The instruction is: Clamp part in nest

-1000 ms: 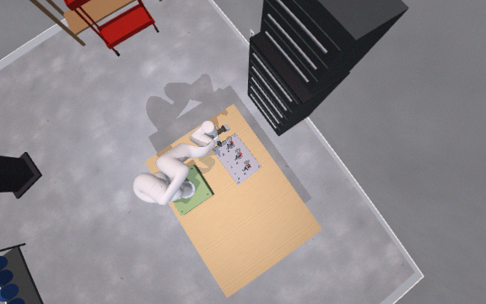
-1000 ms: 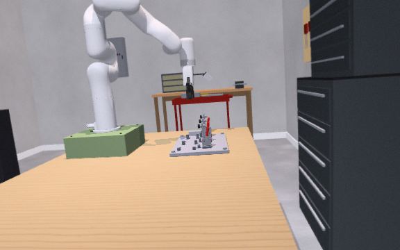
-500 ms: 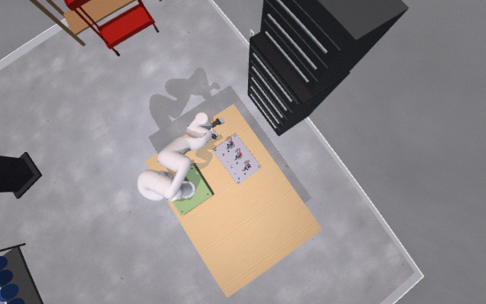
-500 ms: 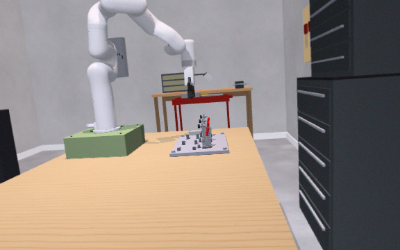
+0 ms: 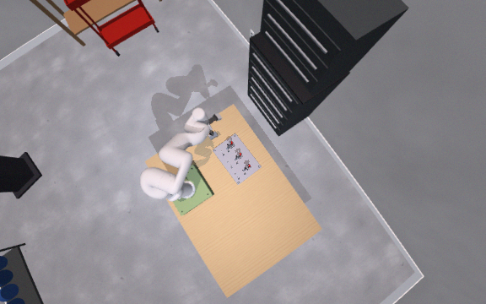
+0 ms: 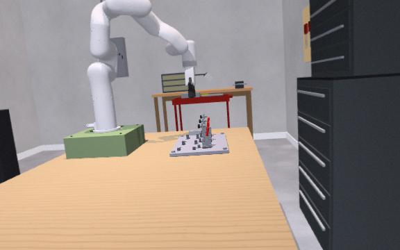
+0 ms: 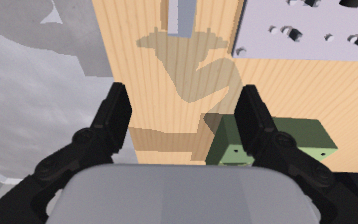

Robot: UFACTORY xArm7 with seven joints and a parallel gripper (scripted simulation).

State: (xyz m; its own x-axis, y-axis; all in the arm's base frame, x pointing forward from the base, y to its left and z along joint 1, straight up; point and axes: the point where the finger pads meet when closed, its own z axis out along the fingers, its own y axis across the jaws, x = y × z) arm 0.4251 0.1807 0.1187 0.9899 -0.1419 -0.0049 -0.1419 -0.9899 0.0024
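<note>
Right now the grey part is 200 mm below my hand. From my hand the other things lie so: grey fixture plate 270 mm to the right, 210 mm below.
</note>
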